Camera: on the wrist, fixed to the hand. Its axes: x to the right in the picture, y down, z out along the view.
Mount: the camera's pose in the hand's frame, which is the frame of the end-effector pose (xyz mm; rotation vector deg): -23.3 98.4 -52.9 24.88 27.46 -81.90
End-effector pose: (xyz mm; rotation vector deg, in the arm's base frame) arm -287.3 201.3 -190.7 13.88 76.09 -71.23
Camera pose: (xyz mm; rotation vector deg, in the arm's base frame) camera -236.5 292.5 -236.9 10.53 -86.71 149.38
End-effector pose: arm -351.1 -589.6 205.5 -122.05 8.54 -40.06
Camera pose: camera -384.9 -679.8 144.2 -76.57 -72.11 -103.42
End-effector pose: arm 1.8 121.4 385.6 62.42 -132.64 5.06
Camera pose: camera -33.0 218.3 434.9 134.04 -42.29 14.41
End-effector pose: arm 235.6 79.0 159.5 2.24 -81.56 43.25
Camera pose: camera 234.4 168.5 88.8 58.71 -27.14 -9.47
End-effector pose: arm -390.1 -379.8 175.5 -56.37 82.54 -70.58
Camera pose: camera -435.9 -330.2 83.5 81.60 -28.87 153.53
